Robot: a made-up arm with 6 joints. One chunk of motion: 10 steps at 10 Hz.
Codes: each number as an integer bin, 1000 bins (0 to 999) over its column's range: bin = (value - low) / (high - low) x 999, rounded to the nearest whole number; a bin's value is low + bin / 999 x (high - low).
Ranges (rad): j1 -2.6..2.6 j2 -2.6..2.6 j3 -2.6..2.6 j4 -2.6..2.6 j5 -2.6..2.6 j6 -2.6..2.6
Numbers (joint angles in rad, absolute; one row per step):
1: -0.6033 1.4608 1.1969 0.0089 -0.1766 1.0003
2: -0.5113 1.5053 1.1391 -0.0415 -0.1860 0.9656
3: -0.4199 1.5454 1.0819 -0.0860 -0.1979 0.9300
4: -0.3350 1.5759 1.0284 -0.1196 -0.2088 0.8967
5: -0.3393 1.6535 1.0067 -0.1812 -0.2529 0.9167
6: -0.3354 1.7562 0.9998 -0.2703 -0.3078 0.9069
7: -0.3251 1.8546 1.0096 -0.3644 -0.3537 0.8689
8: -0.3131 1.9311 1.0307 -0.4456 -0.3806 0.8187
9: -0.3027 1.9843 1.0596 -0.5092 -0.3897 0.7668
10: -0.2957 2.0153 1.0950 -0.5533 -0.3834 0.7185
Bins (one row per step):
1: 384 780 729 501 466 692
2: 401 789 718 492 464 685
3: 419 796 707 483 461 678
4: 435 802 697 477 459 672
5: 434 817 693 465 451 676
6: 435 837 692 448 440 674
7: 437 856 693 429 432 666
8: 439 870 698 414 426 657
9: 441 881 703 402 425 647
10: 443 887 710 393 426 638

